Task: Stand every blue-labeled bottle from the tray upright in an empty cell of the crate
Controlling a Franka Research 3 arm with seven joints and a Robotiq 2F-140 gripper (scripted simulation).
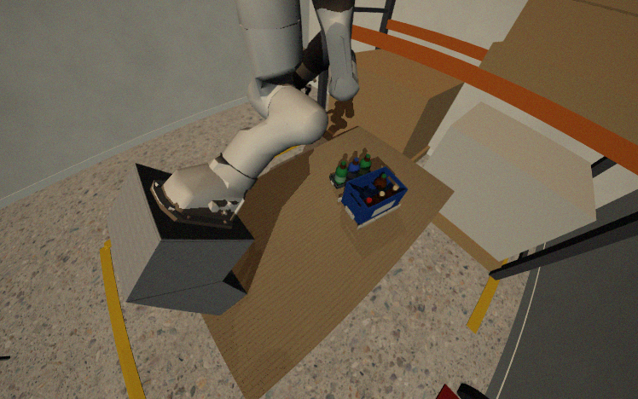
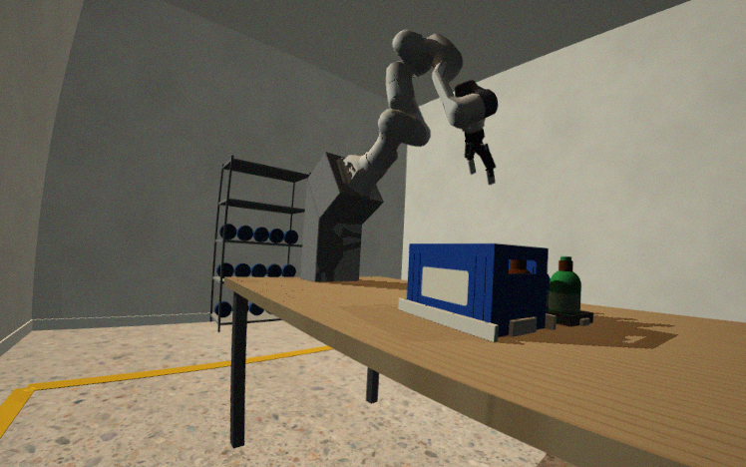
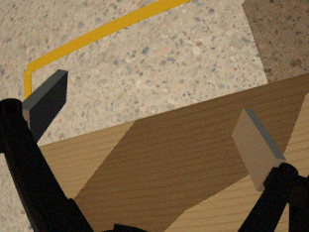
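Right now my hand is 40 cm above the blue-labeled bottle, 33 cm to the left of it and 25 cm short of it. The rest, counted from my hand: dark tray: 48 cm below, 33 cm to the right, 25 cm ahead; then crate: 52 cm to the right, 41 cm below, 13 cm ahead.
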